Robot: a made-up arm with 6 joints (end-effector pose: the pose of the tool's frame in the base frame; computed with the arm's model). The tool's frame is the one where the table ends. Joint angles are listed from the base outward.
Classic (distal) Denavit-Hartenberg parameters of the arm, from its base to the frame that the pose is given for. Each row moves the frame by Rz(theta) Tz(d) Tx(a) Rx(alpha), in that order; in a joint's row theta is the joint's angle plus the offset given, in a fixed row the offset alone. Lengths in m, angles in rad.
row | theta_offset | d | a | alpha
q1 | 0 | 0.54 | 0 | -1.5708
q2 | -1.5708 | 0 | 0.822 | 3.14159
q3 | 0 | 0 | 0 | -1.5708
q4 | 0 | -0.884 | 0 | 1.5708
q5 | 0 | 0.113 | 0 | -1.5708
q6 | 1.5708 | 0 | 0 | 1.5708
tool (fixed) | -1.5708 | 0 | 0 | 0
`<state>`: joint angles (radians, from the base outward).
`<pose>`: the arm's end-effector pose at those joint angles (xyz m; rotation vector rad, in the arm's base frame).
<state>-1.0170 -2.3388 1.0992 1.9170 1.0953 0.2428</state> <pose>-0.7067 1.2157 -0.3909 0.8888 0.3738 1.1031</pose>
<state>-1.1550 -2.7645 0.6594 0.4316 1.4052 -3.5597</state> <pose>-0.5538 1.0000 -0.5159 -1.4017 0.7950 0.9788</pose>
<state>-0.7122 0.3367 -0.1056 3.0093 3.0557 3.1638</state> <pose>0.8883 -0.6190 0.9509 -1.0406 -2.6384 -0.3803</pose>
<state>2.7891 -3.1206 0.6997 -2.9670 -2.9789 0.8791</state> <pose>0.6351 -0.3522 -0.8215 -0.6591 -2.4786 -1.0602</pose>
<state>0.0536 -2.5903 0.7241 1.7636 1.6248 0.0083</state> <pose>-1.2816 -0.0471 -0.4215 1.2168 0.9911 1.4419</pose>
